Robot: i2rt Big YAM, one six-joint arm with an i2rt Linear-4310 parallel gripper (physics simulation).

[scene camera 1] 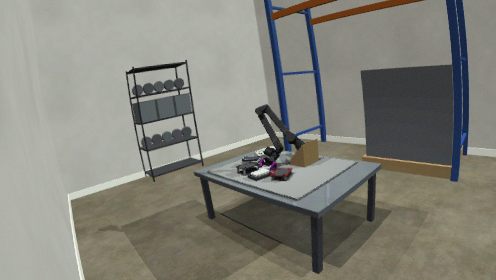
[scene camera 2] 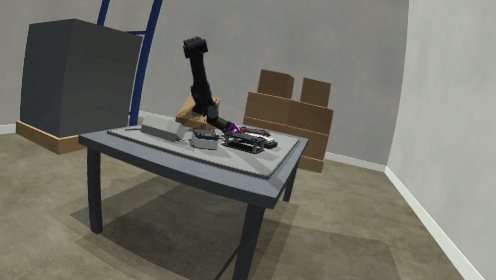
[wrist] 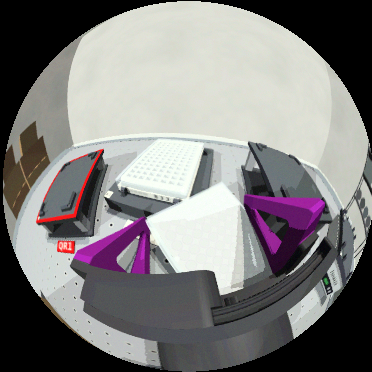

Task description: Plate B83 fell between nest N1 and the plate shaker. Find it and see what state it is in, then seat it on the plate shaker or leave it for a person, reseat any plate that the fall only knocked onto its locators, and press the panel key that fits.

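Where they show: gripper, fingertip midpoint: (scene camera 1: 263, 168) (wrist: 195, 212); arm's base, origin of the base link: (scene camera 1: 302, 148).
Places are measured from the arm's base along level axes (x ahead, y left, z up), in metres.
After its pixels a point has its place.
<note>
In the wrist view a white well plate (wrist: 205, 232) {x 0.305, y -0.138, z -0.093 m} lies tilted on the perforated mat, one corner raised; no label shows on it. My gripper (wrist: 195, 212) {x 0.327, y -0.127, z -0.098 m} (scene camera 1: 267, 163) {x 0.327, y -0.127, z -0.098 m} (scene camera 2: 233, 128) is open, its purple fingers low on either side of this plate, not touching it. Behind it another white plate marked B33 (wrist: 163, 166) {x 0.376, y -0.082, z -0.087 m} (scene camera 1: 259, 172) {x 0.420, y -0.063, z -0.087 m} sits flat on a dark nest (wrist: 207, 166) {x 0.414, y -0.133, z -0.103 m}. An empty dark nest (wrist: 277, 173) {x 0.374, y -0.218, z -0.069 m} (scene camera 1: 247, 166) {x 0.415, y -0.226, z -0.069 m} (scene camera 2: 244, 140) stands to the right. The plate shaker (wrist: 329, 281) (scene camera 2: 204, 138) {x 0.280, y -0.455, z -0.085 m} shows at the right edge.
A red-rimmed nest (wrist: 70, 187) {x 0.308, y 0.040, z -0.086 m} (scene camera 1: 281, 171) {x 0.314, y 0.072, z -0.086 m} (scene camera 2: 254, 131) {x 0.327, y 0.046, z -0.086 m} with the label QR1 (wrist: 66, 246) {x 0.236, y 0.024, z -0.124 m} stands at the left. A grey wedge-shaped panel (scene camera 2: 162, 128) {x 0.074, y -0.494, z -0.082 m} and a cardboard box (scene camera 1: 305, 153) {x 0.041, y 0.069, z -0.021 m} sit behind the arm. All rest on a grey table (scene camera 1: 333, 195) {x 0.346, y 0.589, z -0.139 m}.
</note>
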